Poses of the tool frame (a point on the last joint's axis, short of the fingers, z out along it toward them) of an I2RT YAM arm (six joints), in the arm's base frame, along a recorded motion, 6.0 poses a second.
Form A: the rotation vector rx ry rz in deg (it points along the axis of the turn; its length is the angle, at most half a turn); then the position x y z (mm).
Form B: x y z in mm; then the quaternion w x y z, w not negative. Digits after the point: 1 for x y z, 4 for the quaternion.
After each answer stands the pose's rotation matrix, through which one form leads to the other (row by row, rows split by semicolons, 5 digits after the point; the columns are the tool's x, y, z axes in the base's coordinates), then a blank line. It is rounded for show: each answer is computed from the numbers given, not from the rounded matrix.
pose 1, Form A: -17.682, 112.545, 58.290, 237.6, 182.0, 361.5
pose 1, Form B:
237.6, 182.0, 361.5, 0.4386, -0.1242, 0.7904, 0.4093
-0.58443 -0.55535 0.59163; 0.16279 0.63404 0.75597; -0.79494 0.53813 -0.28015

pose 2, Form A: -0.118, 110.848, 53.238, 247.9, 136.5, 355.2
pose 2, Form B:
247.9, 136.5, 355.2, 0.4774, -0.0008, 0.7921, 0.3804
-0.54420 -0.36455 0.75562; 0.36188 0.71056 0.60344; -0.75690 0.60183 -0.25476

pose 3, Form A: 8.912, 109.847, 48.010, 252.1, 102.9, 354.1
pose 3, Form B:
252.1, 102.9, 354.1, 0.4984, 0.0643, 0.7922, 0.3462
-0.49493 -0.24330 0.83418; 0.44697 0.75197 0.48452; -0.74516 0.61265 -0.26342

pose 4, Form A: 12.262, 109.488, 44.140, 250.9, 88.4, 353.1
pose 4, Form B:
250.9, 88.4, 353.1, 0.5099, 0.0889, 0.7936, 0.3199
-0.46421 -0.18520 0.86615; 0.46732 0.77950 0.41713; -0.75241 0.59840 -0.27530

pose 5, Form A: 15.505, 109.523, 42.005, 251.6, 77.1, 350.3
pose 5, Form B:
251.6, 77.1, 350.3, 0.5126, 0.1125, 0.7948, 0.3048
-0.44911 -0.13367 0.88342; 0.49135 0.78886 0.36915; -0.74624 0.59986 -0.28861

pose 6, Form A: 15.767, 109.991, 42.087, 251.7, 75.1, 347.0
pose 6, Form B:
251.7, 75.1, 347.0, 0.5089, 0.1142, 0.7969, 0.3049
-0.45595 -0.12829 0.88071; 0.49239 0.78796 0.36969; -0.74139 0.60222 -0.29610

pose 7, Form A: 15.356, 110.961, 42.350, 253.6, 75.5, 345.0
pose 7, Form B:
253.6, 75.5, 345.0, 0.5018, 0.1109, 0.8014, 0.3059
-0.47172 -0.12923 0.87223; 0.48478 0.78827 0.37897; -0.73653 0.60160 -0.30919

